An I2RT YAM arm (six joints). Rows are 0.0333 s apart.
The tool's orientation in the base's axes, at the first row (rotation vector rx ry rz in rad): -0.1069 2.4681 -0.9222
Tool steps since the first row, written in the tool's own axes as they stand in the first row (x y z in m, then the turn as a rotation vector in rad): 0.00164 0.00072 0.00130 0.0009 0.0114 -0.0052; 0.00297 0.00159 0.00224 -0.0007 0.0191 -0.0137; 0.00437 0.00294 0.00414 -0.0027 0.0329 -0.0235; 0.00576 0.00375 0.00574 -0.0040 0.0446 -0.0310; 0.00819 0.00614 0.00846 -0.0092 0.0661 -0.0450; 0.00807 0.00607 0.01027 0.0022 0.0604 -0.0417
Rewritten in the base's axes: -0.00074 -0.00061 -0.00199 -0.0022 0.0116 -0.0042; -0.00136 -0.00082 -0.00372 -0.0041 0.0230 -0.0030; -0.00154 -0.00125 -0.00640 -0.0057 0.0399 -0.0045; -0.00191 -0.00192 -0.00854 -0.0070 0.0536 -0.0065; -0.00249 -0.00228 -0.01284 -0.0071 0.0797 -0.0089; -0.00152 -0.00338 -0.01392 -0.0160 0.0706 -0.0123
